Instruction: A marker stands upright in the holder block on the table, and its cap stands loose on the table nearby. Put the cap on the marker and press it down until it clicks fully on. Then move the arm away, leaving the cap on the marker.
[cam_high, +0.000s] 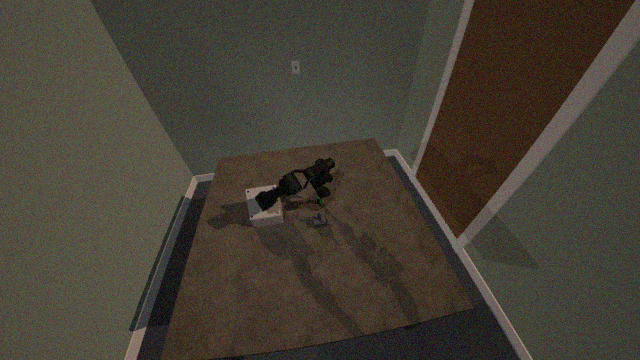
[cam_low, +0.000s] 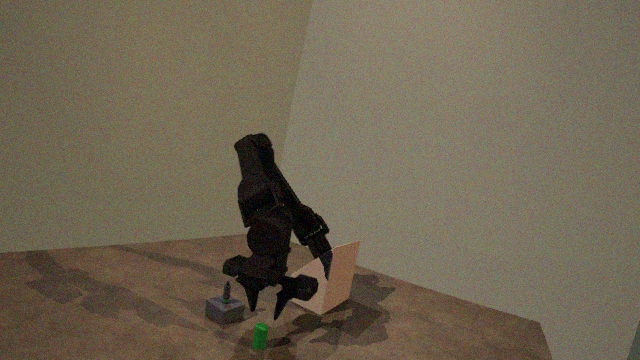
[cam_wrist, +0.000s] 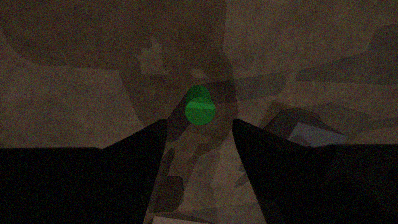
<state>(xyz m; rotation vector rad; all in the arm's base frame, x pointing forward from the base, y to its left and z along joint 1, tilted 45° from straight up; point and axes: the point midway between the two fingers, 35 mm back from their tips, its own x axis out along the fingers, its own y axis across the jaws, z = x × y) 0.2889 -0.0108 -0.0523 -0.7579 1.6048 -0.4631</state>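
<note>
The green cap lies 50 mm below my gripper tip.
</note>
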